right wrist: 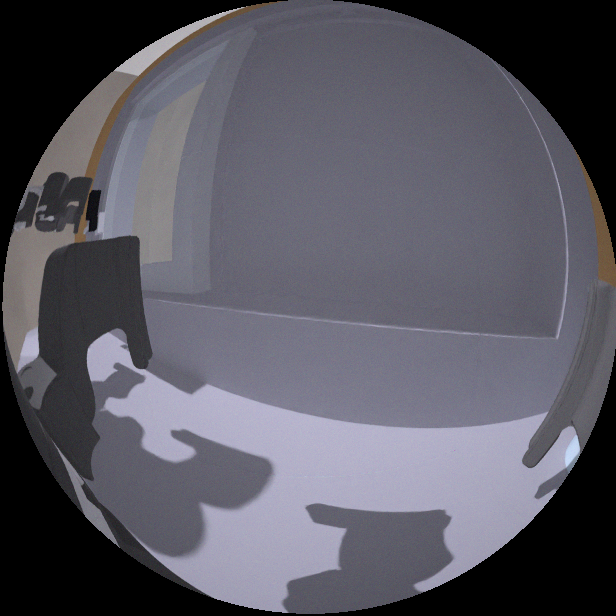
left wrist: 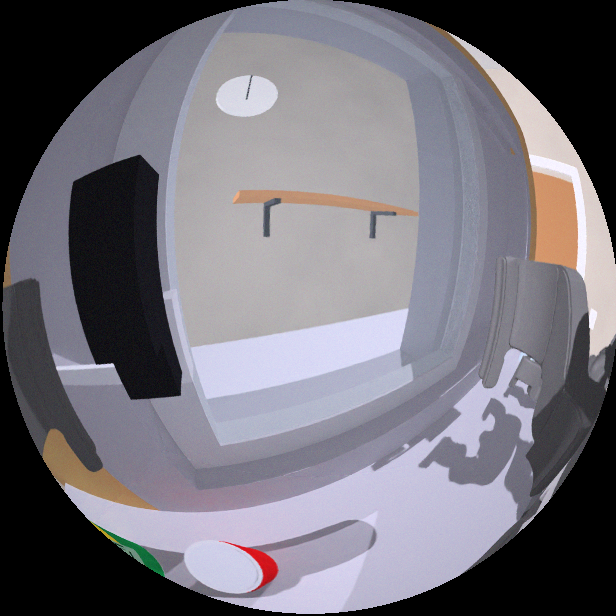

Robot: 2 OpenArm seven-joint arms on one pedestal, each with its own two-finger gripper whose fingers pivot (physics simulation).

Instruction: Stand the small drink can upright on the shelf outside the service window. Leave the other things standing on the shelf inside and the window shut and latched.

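Observation:
In the left wrist view a green and yellow drink can (left wrist: 137, 554) shows only as a sliver at the bottom left edge, on the white inside shelf (left wrist: 402, 517). Beside it is a red cup-like thing with a white end (left wrist: 229, 566). The window frame (left wrist: 459, 229) fills the view, and the pale outside shelf (left wrist: 298, 350) lies beyond it. My left gripper (left wrist: 275, 356) is open and empty above the inside shelf, well away from the can. My right gripper (right wrist: 321, 356) is open and empty, facing a grey panel (right wrist: 379, 189). The can is not in the right wrist view.
A tall black block (left wrist: 123, 275) stands at the window's left side. A wooden bracket shelf (left wrist: 321, 201) and a clock (left wrist: 247, 96) hang on the far wall. A pale blue glassy thing (right wrist: 571, 453) sits by my right gripper's right finger. Arm shadows fall across the inside shelf.

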